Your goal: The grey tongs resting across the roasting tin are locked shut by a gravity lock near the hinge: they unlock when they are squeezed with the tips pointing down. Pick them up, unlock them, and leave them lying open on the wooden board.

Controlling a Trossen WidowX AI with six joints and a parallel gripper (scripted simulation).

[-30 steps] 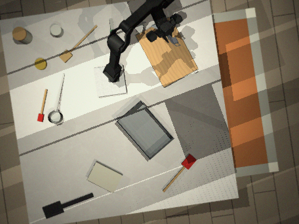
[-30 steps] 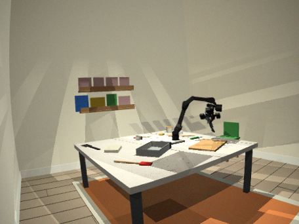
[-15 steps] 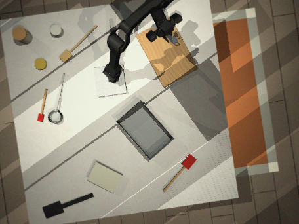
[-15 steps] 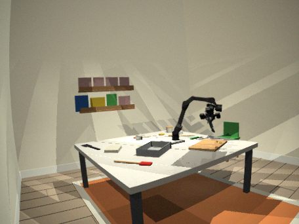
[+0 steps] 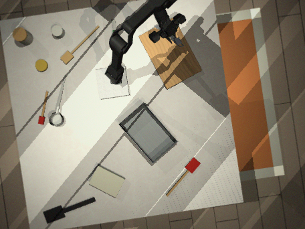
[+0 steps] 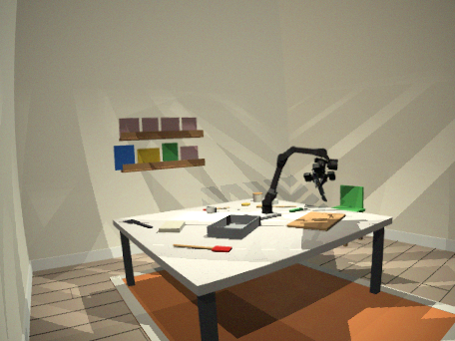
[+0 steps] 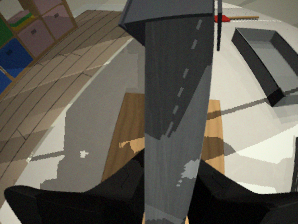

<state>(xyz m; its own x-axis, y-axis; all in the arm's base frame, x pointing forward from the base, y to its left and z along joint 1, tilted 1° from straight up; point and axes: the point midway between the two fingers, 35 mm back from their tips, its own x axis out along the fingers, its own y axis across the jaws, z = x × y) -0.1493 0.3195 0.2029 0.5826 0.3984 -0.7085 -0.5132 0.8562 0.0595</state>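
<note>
My gripper tip is now 190 mm above the wooden board. Round my gripper tip: beige block 740 mm ahead, 420 mm to the right, 190 mm below; then red spatula 730 mm ahead, 40 mm to the left, 190 mm below; then roasting tin 470 mm ahead, 160 mm to the right, 170 mm below.
</note>
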